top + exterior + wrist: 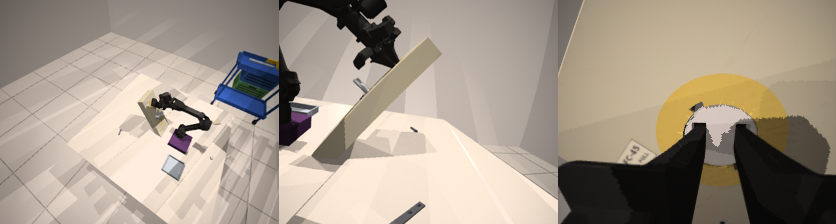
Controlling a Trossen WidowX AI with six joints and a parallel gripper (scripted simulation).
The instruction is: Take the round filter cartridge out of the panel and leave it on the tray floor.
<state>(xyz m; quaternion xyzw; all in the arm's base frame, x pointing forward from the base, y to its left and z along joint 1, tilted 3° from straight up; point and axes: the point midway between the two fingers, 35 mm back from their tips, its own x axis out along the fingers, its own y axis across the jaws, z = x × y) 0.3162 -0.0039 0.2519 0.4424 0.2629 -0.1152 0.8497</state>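
Right now the round filter cartridge is 1 cm below my gripper tip and 1 cm ahead of it. The rest, counted from my gripper tip: grey tray (42 cm behind, 28 cm to the left, 27 cm below).
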